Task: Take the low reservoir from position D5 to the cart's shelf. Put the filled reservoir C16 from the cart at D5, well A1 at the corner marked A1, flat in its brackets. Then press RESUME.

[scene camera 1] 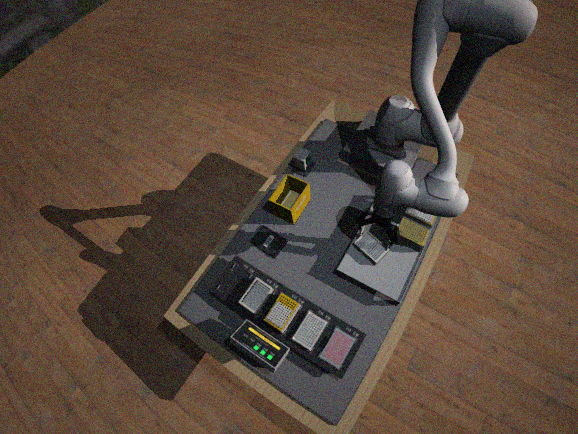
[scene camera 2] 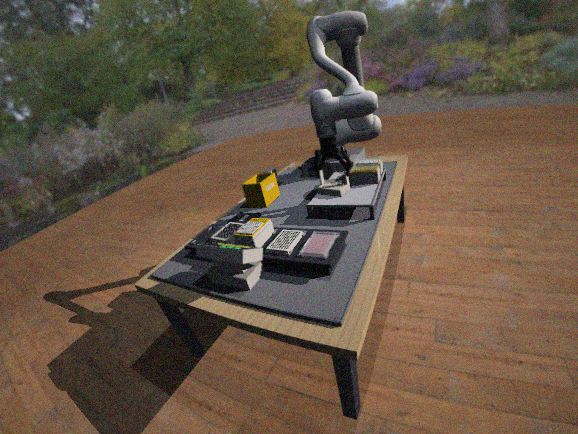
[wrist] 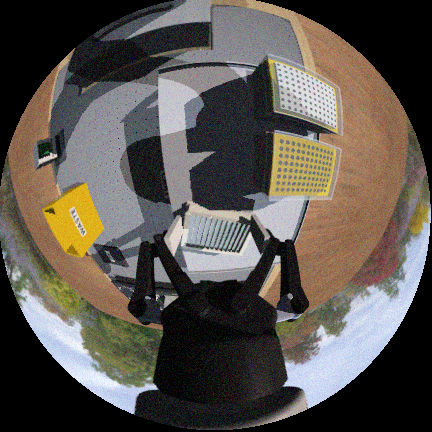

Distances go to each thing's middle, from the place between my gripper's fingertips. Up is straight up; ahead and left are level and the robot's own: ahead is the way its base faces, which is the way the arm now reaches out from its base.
Now: the cart shelf [scene camera 1: 391, 274] 4 cm behind my hand, 7 cm to the left of it and 3 cm below it.
